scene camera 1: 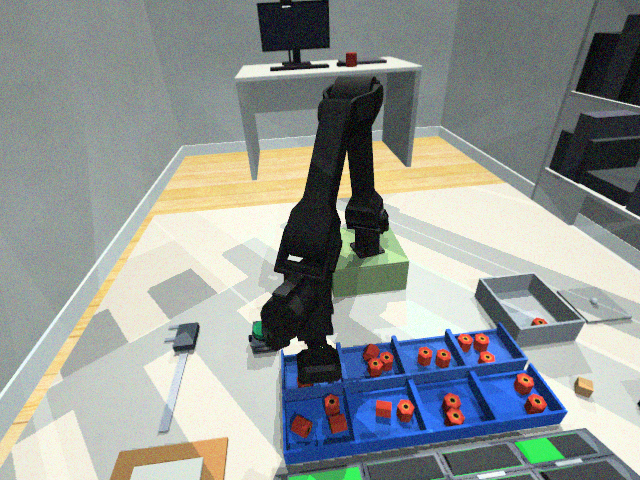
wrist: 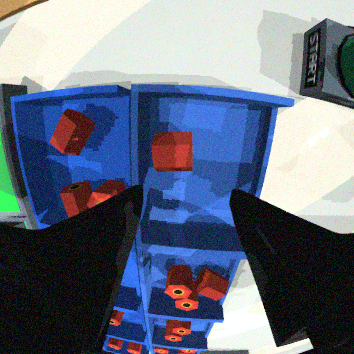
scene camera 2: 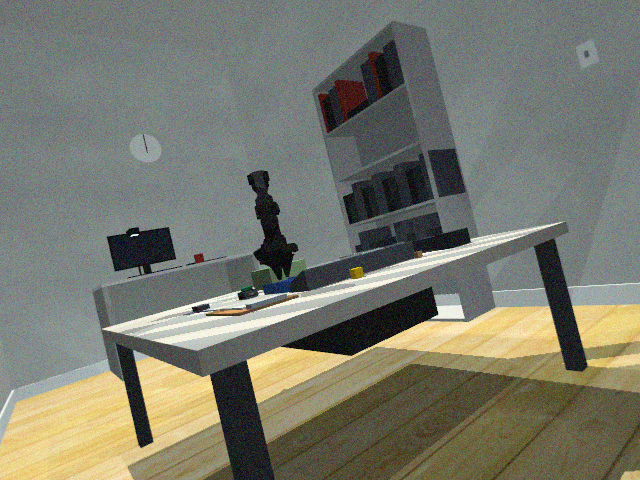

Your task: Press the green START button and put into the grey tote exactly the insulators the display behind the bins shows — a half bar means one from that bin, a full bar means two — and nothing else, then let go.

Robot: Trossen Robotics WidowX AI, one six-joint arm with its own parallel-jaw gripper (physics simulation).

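Seen in the pictures: gripper, fingertip midpoint: (wrist: 187, 194) (scene camera 2: 283, 278); arm's base at its link origin: (scene camera 1: 367, 248).
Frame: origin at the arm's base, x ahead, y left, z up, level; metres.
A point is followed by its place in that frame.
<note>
My gripper (scene camera 1: 318, 367) {x 0.243, y -0.210, z -0.046 m} (scene camera 2: 281, 276) {x 0.243, y -0.210, z -0.046 m} (wrist: 187, 194) {x 0.243, y -0.210, z -0.046 m} is open and empty, over the back-left bin of the blue bins (scene camera 1: 379, 444) (scene camera 2: 279, 285) (wrist: 133, 135). In the wrist view one red insulator (wrist: 172, 151) {x 0.249, y -0.234, z -0.055 m} lies in that bin, beyond the fingertips and nearer the left finger's side. Several insulators (wrist: 72, 131) {x 0.312, y -0.257, z -0.055 m} lie in the neighbouring bin. The grey tote (scene camera 1: 552, 332) {x 0.319, y 0.238, z -0.050 m} at the right holds a red insulator (scene camera 1: 539, 321) {x 0.288, y 0.241, z -0.053 m}. The START button (scene camera 1: 257, 329) {x 0.119, y -0.291, z -0.044 m} (scene camera 2: 247, 289) {x 0.135, y -0.289, z -0.053 m} (wrist: 348, 60) {x 0.137, y -0.280, z -0.051 m} is green. The display (scene camera 1: 491, 459) (scene camera 2: 356, 264) shows a half green bar at right; its left green bar is cut off.
A clear lid (scene camera 1: 599, 308) {x 0.289, y 0.411, z -0.076 m} lies right of the tote. A wooden block (scene camera 1: 584, 386) (scene camera 2: 418, 254) and a yellow cube (scene camera 2: 356, 272) {x 0.565, y -0.222, z -0.067 m} are on the table. A caliper (scene camera 1: 185, 337) {x 0.069, y -0.433, z -0.065 m} and an orange-brown board (scene camera 1: 215, 452) {x 0.309, y -0.391, z -0.078 m} (scene camera 2: 222, 312) {x 0.361, y -0.542, z -0.078 m} lie at the left. Bin dividers stand around the gripper.
</note>
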